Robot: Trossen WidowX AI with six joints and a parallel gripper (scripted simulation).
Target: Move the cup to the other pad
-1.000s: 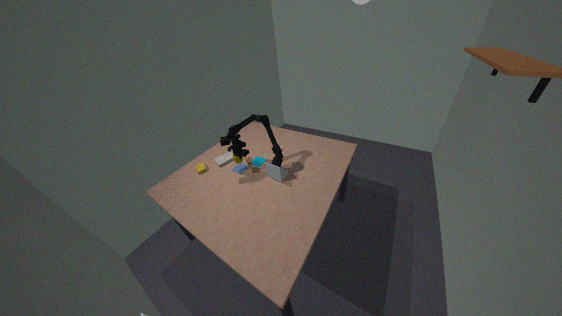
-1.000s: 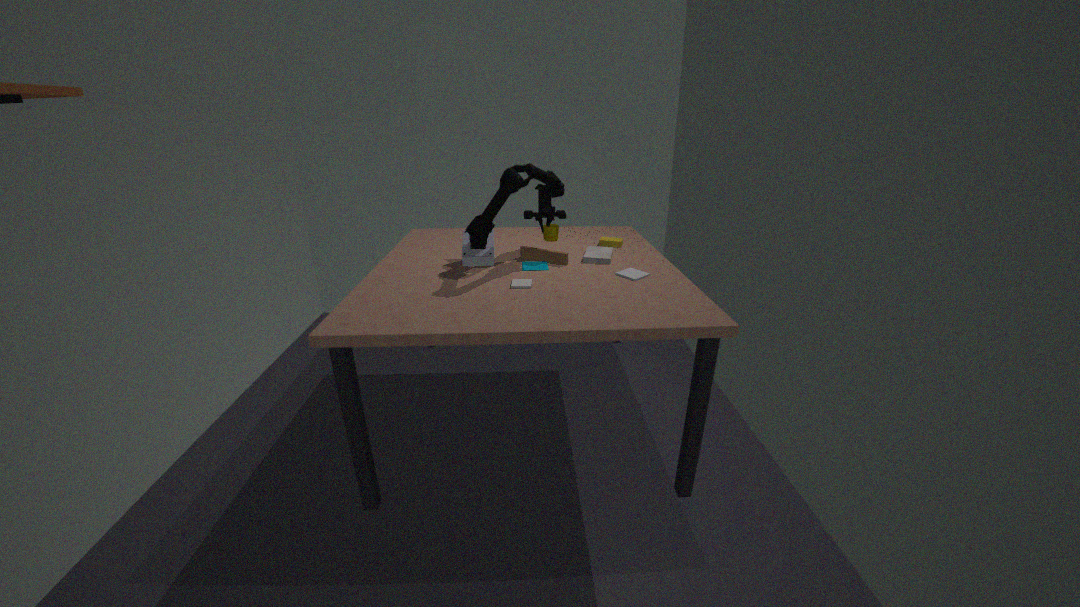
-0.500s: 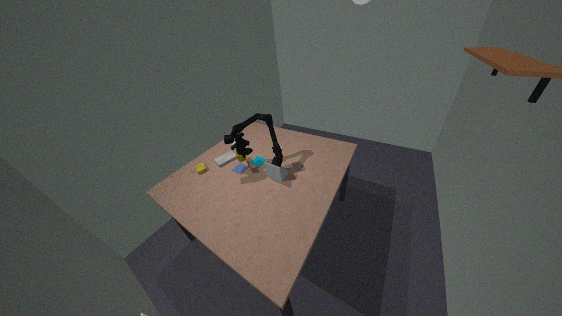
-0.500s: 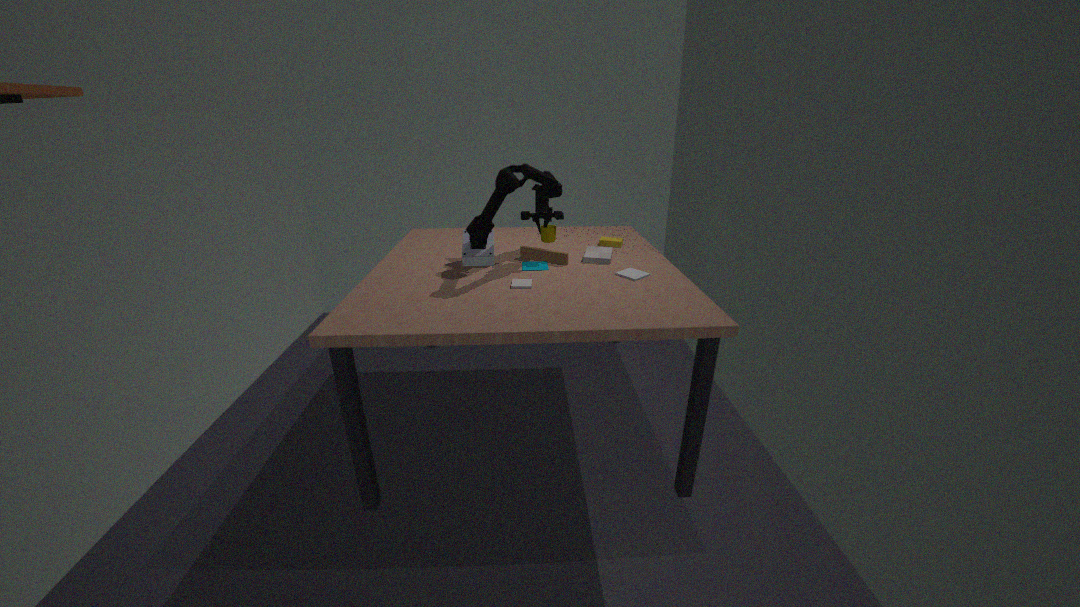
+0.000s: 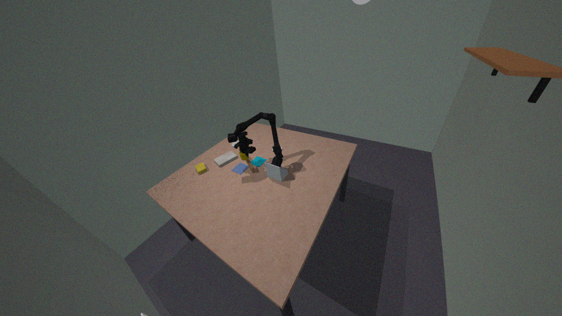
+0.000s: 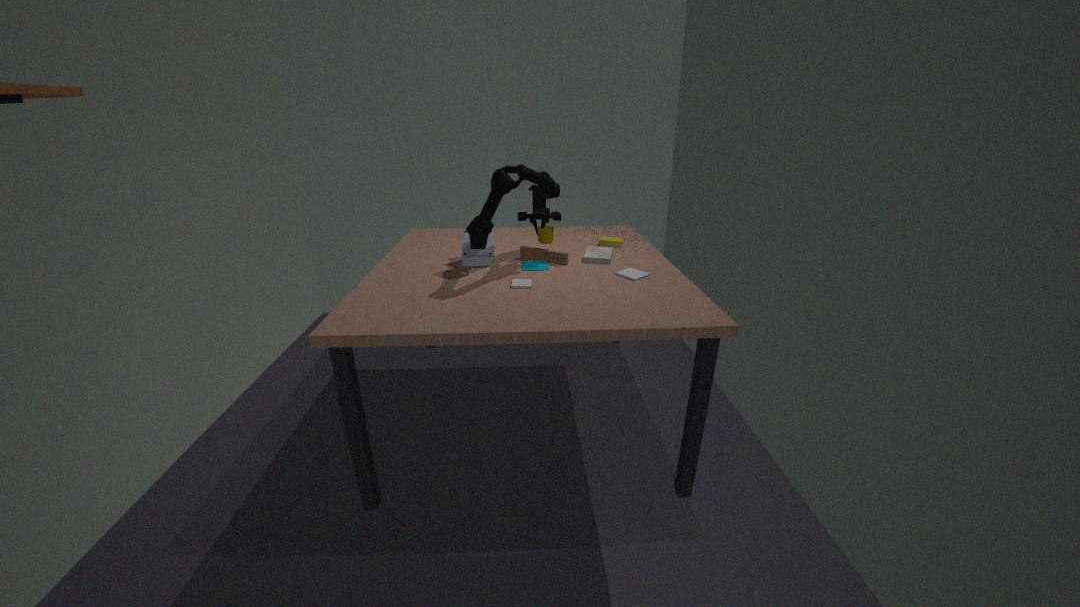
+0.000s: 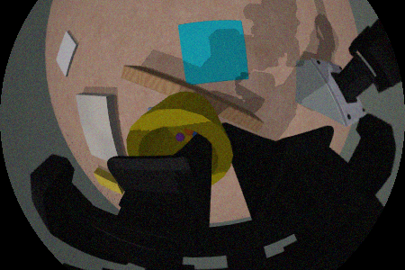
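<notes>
My gripper tip is now 12 cm above the teal pad, 9 cm to the left of it and 2 cm past it. Round my gripper tip: yellow cup (2 cm ahead); then wooden bar (10 cm below, 2 cm to the right, 2 cm ahead); then grey slab (27 cm ahead, 10 cm below, 3 cm to the left).
</notes>
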